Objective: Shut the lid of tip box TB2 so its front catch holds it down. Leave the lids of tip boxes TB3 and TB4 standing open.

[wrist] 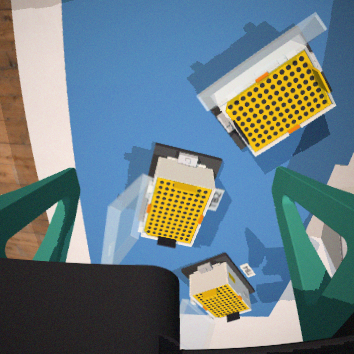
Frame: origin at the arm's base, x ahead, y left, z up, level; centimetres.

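Where they show: gripper, fingertip midpoint: point(175, 177).
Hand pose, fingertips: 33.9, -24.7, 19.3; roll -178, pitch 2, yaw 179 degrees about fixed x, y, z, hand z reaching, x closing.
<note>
Things, the pixels of their top centre, and the offset from my fingertips, as dx, dy, dz. Level surfaces: height alone.
- Tip box TB2, top centre: point(174, 220) +1.4, +20.2, -19.1
- Tip box TB4, top centre: point(221, 309) -7.6, +44.8, -19.1
- larger tip box, top centre: point(282, 108) -11.5, +3.3, -19.1
- blue mat, surface height: dz -26.6
Tip box TB2 point(177, 210), with a yellow perforated rack, stands at the middle of the view. Its label point(216, 199) lies beside it. Its clear lid point(121, 220) stands open along the left side. Tip box TB4 point(220, 295) is at the bottom, with its label point(247, 270) beside it. Its clear lid point(196, 322) is open at the lower left, partly hidden by the black gripper body. A larger tip box point(280, 100), its label not readable, is at the upper right, with its clear lid point(312, 29) open along the upper-left side. My gripper point(175, 177) is wide open and empty, above the boxes, its green fingers on both sides of TB2.
The boxes stand on a blue mat point(110, 85) with a pale border point(41, 100). A wooden surface point(15, 150) shows at the left edge. A pale object point(320, 245) is partly hidden behind the right finger. TB4 stands close to TB2's lower right.
</note>
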